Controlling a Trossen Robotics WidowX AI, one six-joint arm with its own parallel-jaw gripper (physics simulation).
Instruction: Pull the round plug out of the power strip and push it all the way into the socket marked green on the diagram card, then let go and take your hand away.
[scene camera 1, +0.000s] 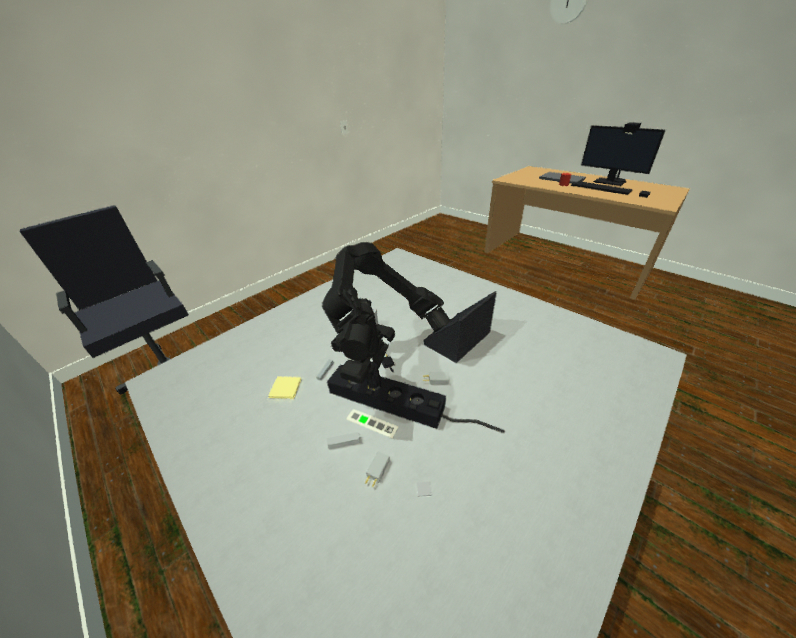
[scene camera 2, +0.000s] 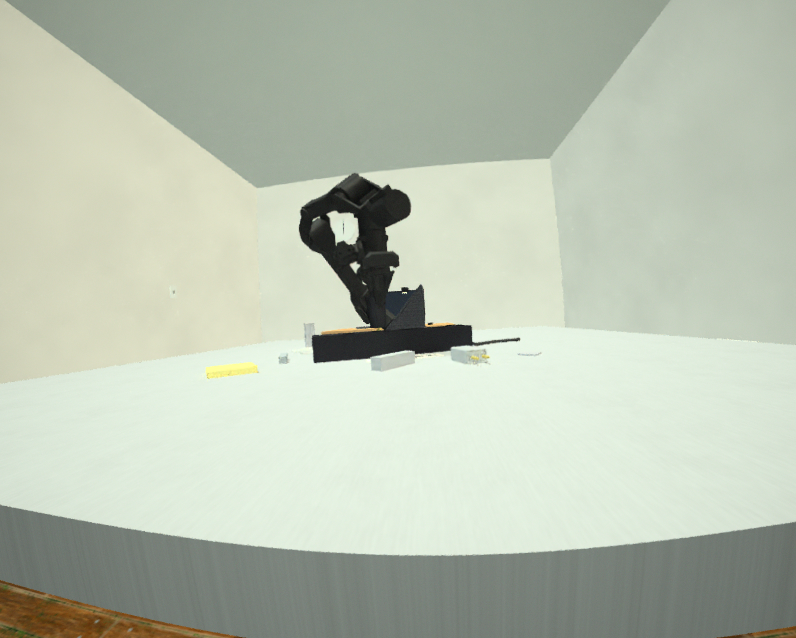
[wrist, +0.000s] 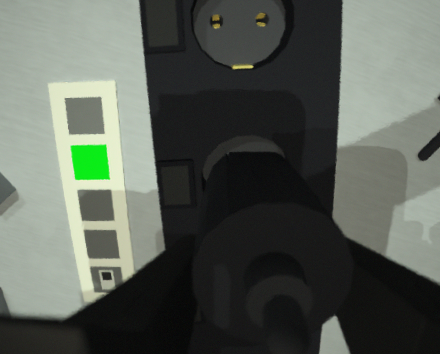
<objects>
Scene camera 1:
my gripper: 373, 373
black power strip: 397, 398
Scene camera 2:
my gripper: 378, 308
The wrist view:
my gripper: 262, 248
round black plug: 269, 262
diagram card: 85, 115
</objects>
